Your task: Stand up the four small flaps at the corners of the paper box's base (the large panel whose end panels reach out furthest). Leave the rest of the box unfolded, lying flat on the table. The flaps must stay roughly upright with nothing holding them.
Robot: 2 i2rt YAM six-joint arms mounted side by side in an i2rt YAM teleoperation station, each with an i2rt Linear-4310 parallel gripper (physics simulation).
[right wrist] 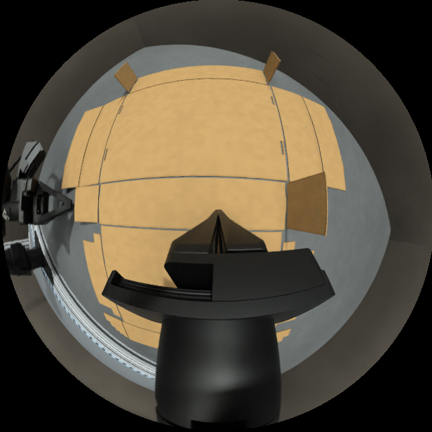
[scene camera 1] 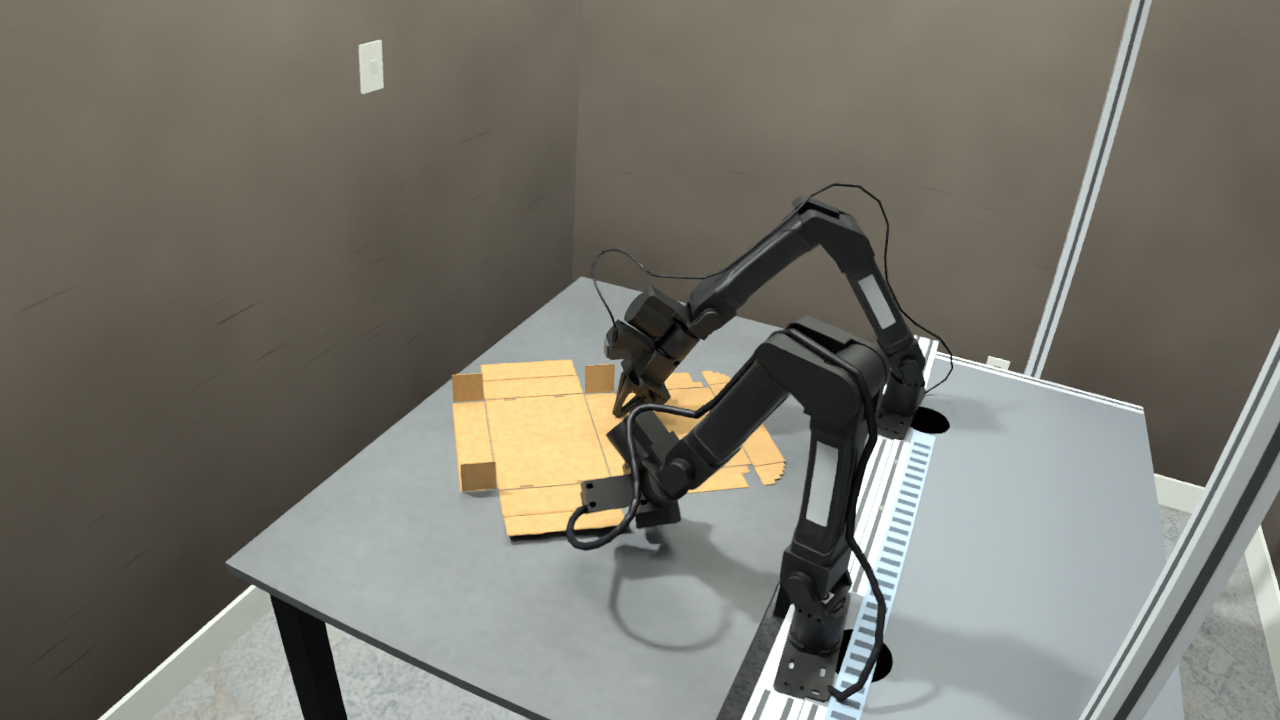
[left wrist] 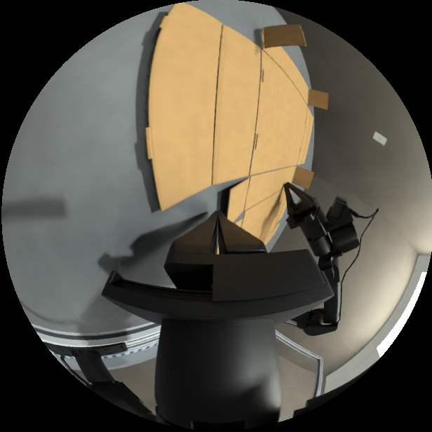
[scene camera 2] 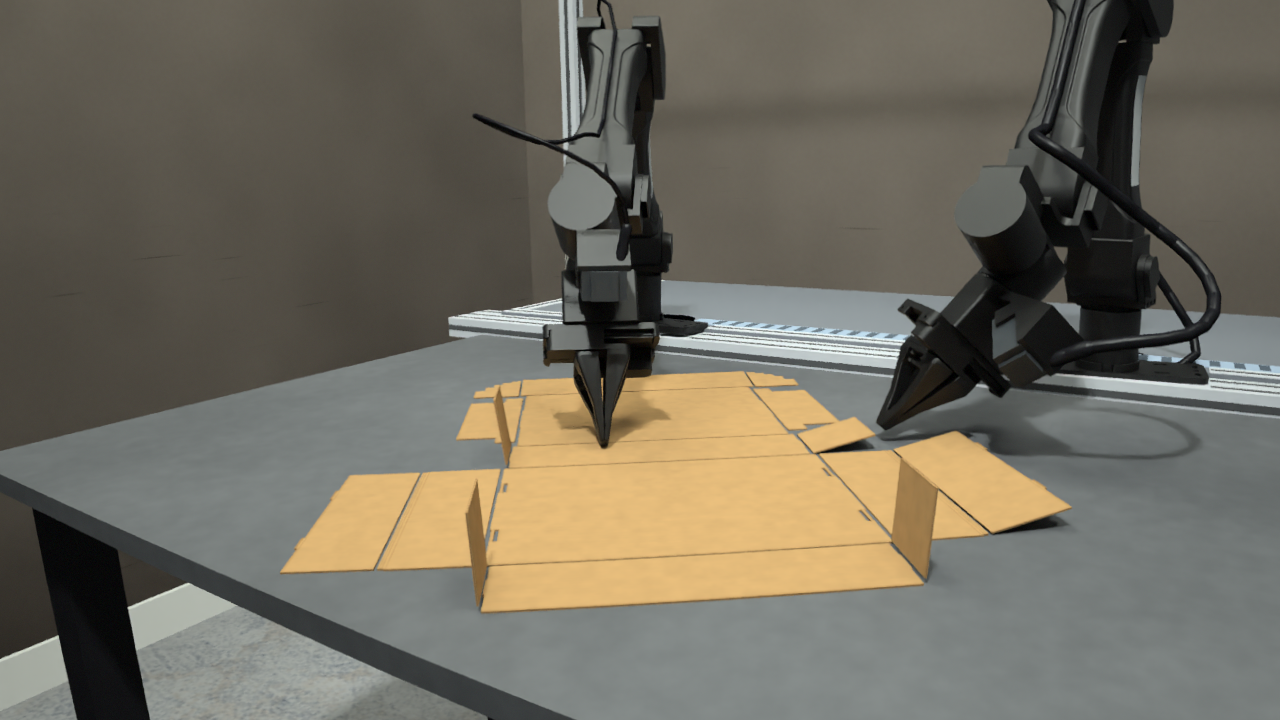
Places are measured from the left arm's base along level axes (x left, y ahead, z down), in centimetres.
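Pixels of known places: left gripper, fingertip midpoint: (scene camera 2: 880, 426); right gripper, fingertip midpoint: (scene camera 1: 615, 415) (scene camera 2: 604, 444); left arm's base at its link origin: (scene camera 1: 813, 642) (scene camera 2: 1105, 373); right arm's base at its link origin: (scene camera 1: 896, 410).
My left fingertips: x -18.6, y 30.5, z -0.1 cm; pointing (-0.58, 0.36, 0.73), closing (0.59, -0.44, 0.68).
Observation:
Ahead of a thing's pixels: the offset from my left fingertips to its top centre. "*": to the spot under its first point. Level surfaces: height alone.
The box's base panel @(dx -10.0, dy +20.5, dz +1.2 cm) (scene camera 1: 541, 438) (scene camera 2: 680, 510) (right wrist: 200, 130) lies flat. Three corner flaps stand roughly upright, untouched: front-left @(dx -14.3, dy +37.5, dz -4.5 cm) (scene camera 2: 477, 546) (scene camera 1: 467, 387) (right wrist: 272, 67), front-right @(dx +7.2, dy +23.8, dz -4.5 cm) (scene camera 2: 914, 519) (scene camera 1: 477, 475) (right wrist: 126, 77), back-left @(dx -27.4, dy +17.4, dz -4.5 cm) (scene camera 2: 503, 428) (scene camera 1: 599, 378) (right wrist: 306, 204). The back-right flap @(* dx -3.2, dy +2.5, dz +0.5 cm) (scene camera 2: 836, 435) (right wrist: 86, 204) (left wrist: 238, 196) lies low, its outer edge slightly raised. My left gripper (scene camera 2: 882, 424) (left wrist: 217, 215) (right wrist: 71, 203) is shut and empty, its tips low beside that flap's outer edge. My right gripper (scene camera 2: 605, 444) (right wrist: 218, 214) (left wrist: 285, 182) is shut and empty, tips at the rear end panel; contact is unclear.
The side panels (scene camera 2: 438, 519) (scene camera 2: 980, 479) lie unfolded; the right one's outer part is slightly raised. The lid section @(* dx -20.7, dy -3.0, dz +1.2 cm) (scene camera 2: 680, 407) lies behind the base. The grey table @(dz +1.3 cm) (scene camera 1: 402, 573) carries the box. In scene camera 1 my left arm (scene camera 1: 747, 429) hides part of the box.

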